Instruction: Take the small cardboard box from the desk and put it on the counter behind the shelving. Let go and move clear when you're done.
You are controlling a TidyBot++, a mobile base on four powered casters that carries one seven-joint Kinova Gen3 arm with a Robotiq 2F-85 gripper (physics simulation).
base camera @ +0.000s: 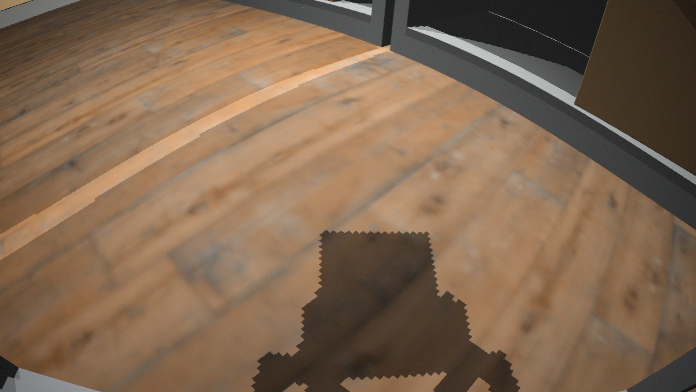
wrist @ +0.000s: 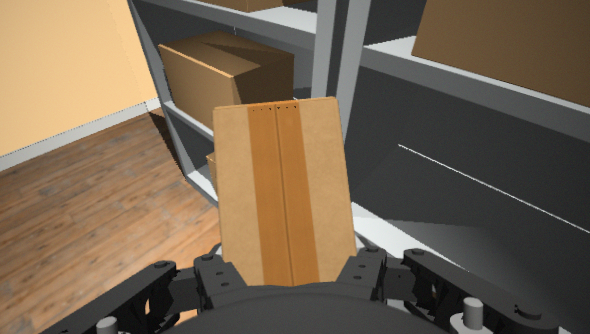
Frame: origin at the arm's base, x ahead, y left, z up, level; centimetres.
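Where they show: gripper, fingertip midpoint: (wrist: 290,247).
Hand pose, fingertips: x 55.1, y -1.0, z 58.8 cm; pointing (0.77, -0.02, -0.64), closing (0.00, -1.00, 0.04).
Observation:
After its pixels a point has its place.
The small cardboard box (wrist: 285,195) @(x 54.2, y -0.7, z 64.6 cm), tan with an orange-brown tape strip down its middle, stands out in front of my gripper (wrist: 290,247) @(x 55.1, y -1.0, z 58.8 cm) in the wrist view. My gripper is shut on it, with one finger at each side of its near end. The box is held in the air in front of the shelving (wrist: 327,55) (base camera: 500,85). In the base camera view a dark shadow with a gripper's outline lies on the floor. The desk and the counter cannot be made out in either view.
Grey shelving units with larger cardboard boxes (wrist: 200,75) (base camera: 645,75) stand ahead and to the right. A wood floor (base camera: 250,200) @(x 45.3, y 9.5, z -39.7 cm) (wrist: 100,210) @(x 138.1, y 97.3, z -39.6 cm) runs along their front. A cream wall (wrist: 60,65) @(x 213.5, y 138.2, z 10.5 cm) with a pale skirting board stands at the left in the wrist view.

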